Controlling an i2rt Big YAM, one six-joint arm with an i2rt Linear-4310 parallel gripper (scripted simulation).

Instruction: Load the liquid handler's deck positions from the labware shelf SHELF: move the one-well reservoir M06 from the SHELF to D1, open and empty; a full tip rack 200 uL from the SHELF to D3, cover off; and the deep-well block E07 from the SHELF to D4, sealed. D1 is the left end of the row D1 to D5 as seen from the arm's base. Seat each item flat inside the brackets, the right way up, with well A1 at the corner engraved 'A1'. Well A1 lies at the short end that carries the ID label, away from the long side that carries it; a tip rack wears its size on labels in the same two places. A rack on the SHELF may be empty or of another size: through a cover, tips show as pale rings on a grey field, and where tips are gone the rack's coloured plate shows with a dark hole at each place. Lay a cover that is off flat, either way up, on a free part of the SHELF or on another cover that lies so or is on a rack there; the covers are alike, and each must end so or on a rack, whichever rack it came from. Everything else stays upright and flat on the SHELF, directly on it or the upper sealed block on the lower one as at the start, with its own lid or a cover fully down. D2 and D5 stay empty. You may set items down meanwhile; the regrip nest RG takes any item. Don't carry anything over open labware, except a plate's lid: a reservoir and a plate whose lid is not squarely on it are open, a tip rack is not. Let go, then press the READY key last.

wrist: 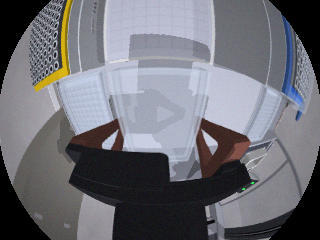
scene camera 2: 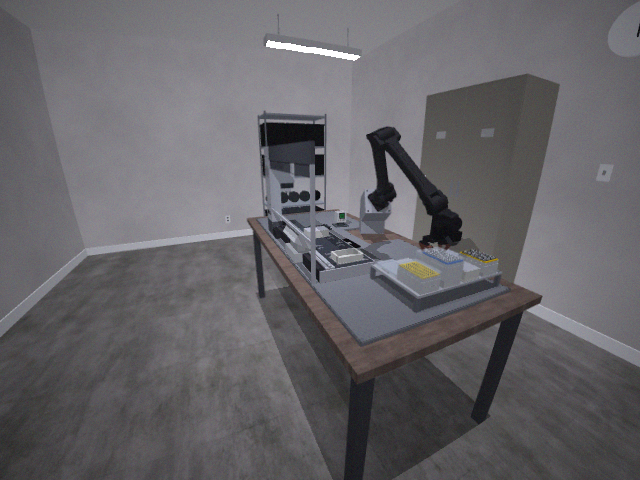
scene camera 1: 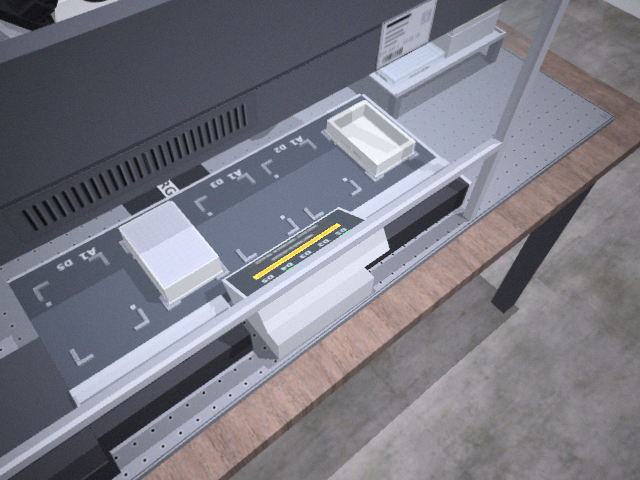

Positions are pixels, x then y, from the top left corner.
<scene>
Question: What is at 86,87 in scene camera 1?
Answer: A dark gantry.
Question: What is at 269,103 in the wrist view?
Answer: A clear cover.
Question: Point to a clear cover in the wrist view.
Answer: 159,108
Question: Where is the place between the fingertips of my gripper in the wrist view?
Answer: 159,119
</scene>
